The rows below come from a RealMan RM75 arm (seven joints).
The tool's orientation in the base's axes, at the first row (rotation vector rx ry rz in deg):
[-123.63 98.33 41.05]
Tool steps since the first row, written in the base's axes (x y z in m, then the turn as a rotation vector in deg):
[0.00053 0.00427 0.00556 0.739 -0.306 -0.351]
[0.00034 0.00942 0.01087 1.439 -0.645 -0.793]
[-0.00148 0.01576 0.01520 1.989 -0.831 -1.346]
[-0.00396 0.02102 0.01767 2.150 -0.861 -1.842]
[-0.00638 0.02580 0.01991 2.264 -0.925 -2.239]
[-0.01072 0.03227 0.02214 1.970 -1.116 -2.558]
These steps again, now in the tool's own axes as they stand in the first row. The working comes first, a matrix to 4 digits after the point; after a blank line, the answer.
The tool's axes in the first row as the columns of a matrix, in the base's axes (used below as rounded here):
[0.1657 -0.9659 -0.1989]
[-0.8206 -0.2469 0.5154]
[-0.5469 0.0778 -0.8336]

[-0.00646 -0.00113 -0.00254 0.566 -0.666 -0.012]
[-0.01362 -0.00181 -0.00427 1.201 -1.292 0.042]
[-0.02149 -0.00128 -0.00425 1.748 -1.821 0.298]
[-0.02757 0.00001 -0.00311 2.070 -2.007 0.664]
[-0.03312 0.00134 -0.00203 2.359 -2.133 0.939]
[-0.04037 0.00411 0.00031 2.641 -1.826 1.165]

